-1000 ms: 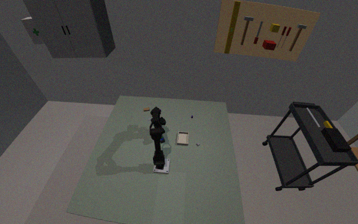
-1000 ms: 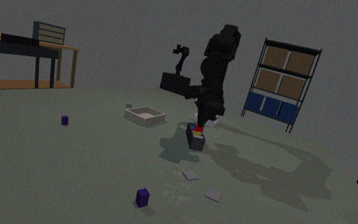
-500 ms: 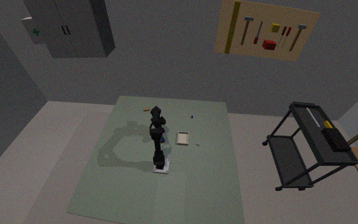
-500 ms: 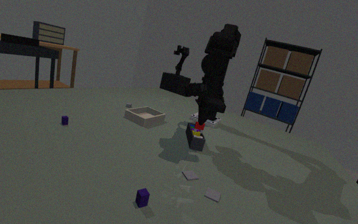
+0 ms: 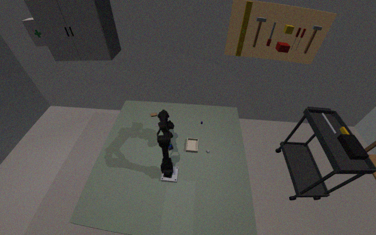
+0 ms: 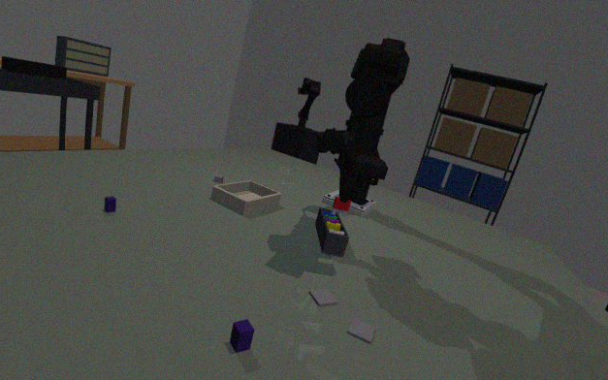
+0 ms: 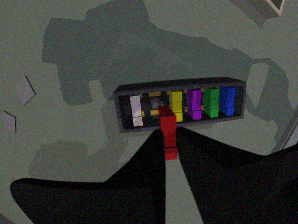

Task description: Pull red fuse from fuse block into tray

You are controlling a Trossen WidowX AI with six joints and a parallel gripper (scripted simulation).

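Right now my gripper tip is 23 cm to the left of the beige tray, 9 cm above it and 1 cm past it. Also, from my gripper tip: small grey block: 38 cm to the right, 9 cm below, 4 cm behind; red fuse: 1 cm below.
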